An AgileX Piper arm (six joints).
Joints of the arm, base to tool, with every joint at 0 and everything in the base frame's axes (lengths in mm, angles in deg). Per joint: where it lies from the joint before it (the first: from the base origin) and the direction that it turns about. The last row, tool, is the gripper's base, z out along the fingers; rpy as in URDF.
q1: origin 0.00 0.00 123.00 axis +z
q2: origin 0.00 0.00 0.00 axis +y
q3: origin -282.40 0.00 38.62 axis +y
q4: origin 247.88 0.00 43.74 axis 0.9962 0 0.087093
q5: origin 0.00 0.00 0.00 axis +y
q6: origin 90.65 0.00 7.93 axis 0.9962 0 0.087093
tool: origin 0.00 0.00 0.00 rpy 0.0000 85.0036 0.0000
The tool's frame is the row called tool.
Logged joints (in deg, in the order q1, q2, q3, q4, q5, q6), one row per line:
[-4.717 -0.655 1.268 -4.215 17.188 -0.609]
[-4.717 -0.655 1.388 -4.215 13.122 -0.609]
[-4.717 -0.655 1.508 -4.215 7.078 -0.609]
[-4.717 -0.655 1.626 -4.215 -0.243 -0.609]
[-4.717 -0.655 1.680 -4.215 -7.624 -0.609]
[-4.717 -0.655 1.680 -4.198 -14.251 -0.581]
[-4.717 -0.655 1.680 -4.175 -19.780 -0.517]
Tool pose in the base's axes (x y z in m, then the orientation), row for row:
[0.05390 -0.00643 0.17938 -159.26 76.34 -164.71]
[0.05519 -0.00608 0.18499 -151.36 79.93 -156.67]
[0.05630 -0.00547 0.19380 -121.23 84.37 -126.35]
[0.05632 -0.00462 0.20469 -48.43 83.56 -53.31]
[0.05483 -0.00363 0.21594 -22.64 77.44 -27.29]
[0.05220 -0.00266 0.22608 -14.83 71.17 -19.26]
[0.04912 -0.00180 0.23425 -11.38 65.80 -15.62]
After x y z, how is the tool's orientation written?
As angles about the fixed x, y, z axes (roll, pitch, yaw), in degrees.
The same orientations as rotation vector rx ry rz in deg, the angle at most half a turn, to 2 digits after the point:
[0.97 102.87 -7.82]
[0.71 98.93 -7.79]
[0.34 93.01 -7.75]
[-0.10 85.81 -7.68]
[-0.51 78.49 -7.59]
[-0.85 71.87 -7.46]
[-1.10 66.35 -7.30]

